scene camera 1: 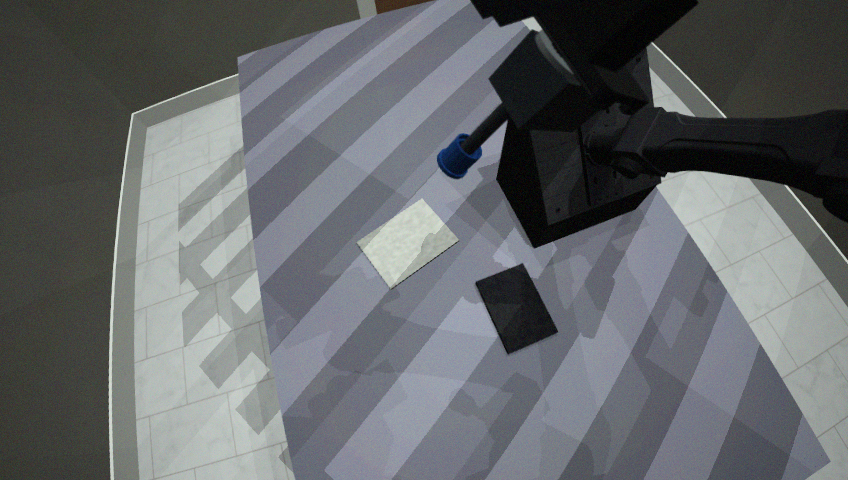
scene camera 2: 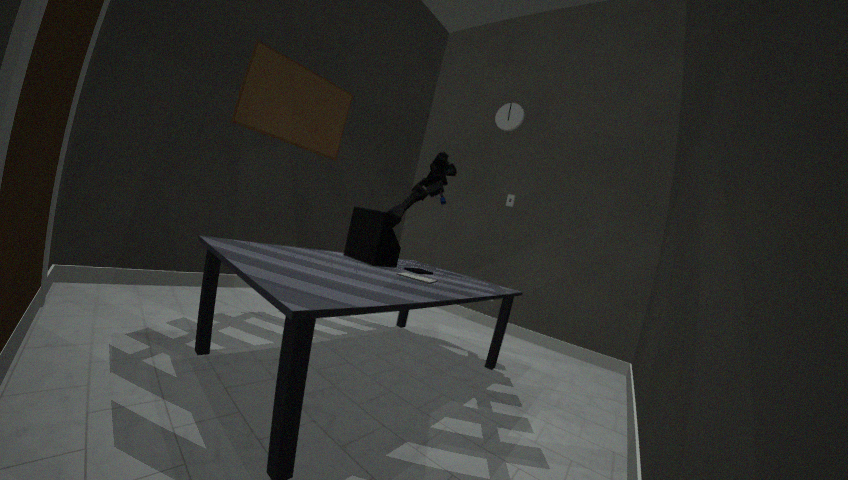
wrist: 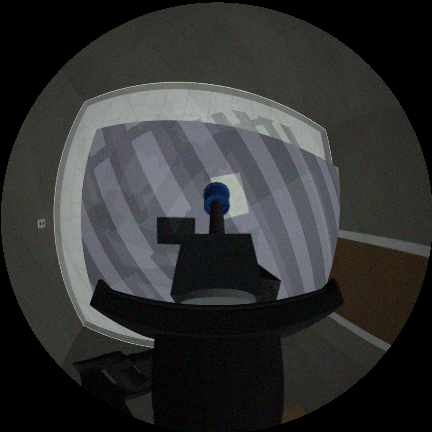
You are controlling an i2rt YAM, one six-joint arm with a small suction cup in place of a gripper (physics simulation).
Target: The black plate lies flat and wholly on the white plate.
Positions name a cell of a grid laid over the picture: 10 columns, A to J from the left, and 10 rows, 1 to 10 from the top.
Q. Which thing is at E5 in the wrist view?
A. My suction cup.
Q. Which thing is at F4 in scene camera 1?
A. My suction cup.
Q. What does my suction cup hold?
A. Nothing.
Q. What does the white plate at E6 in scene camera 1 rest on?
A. The table.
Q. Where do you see a white plate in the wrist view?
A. F5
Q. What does the black plate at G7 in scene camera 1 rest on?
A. The table.
